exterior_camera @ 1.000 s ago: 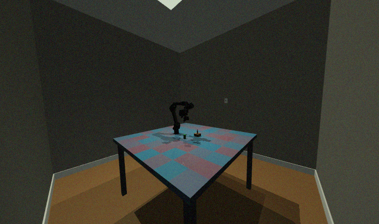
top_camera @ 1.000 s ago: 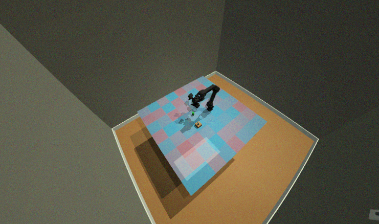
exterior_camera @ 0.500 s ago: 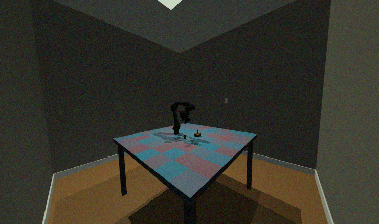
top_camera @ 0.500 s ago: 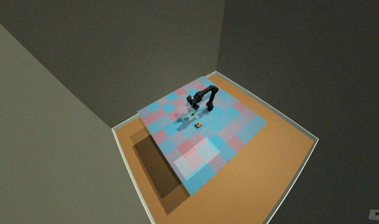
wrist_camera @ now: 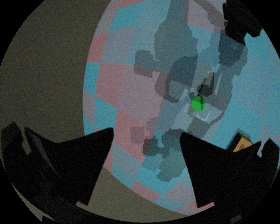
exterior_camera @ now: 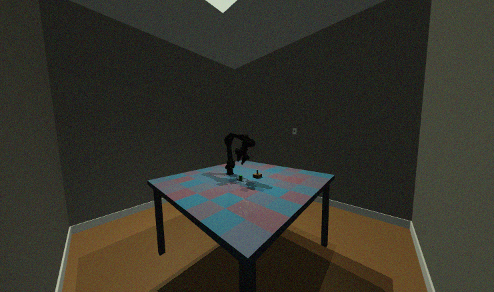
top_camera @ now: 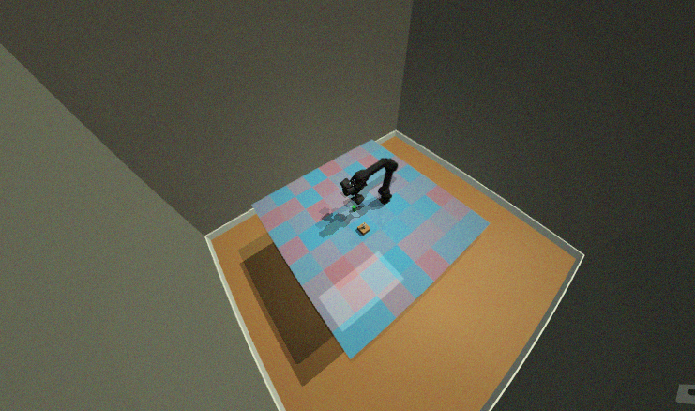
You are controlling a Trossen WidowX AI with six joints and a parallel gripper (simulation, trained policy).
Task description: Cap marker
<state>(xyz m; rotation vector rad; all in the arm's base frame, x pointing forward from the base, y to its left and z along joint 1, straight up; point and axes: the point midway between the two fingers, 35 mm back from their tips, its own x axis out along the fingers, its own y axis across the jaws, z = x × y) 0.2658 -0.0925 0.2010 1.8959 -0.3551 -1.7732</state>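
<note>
Right now the green cap is 30 mm behind my gripper tip, 30 mm to the left of it and 150 mm below it.
</note>
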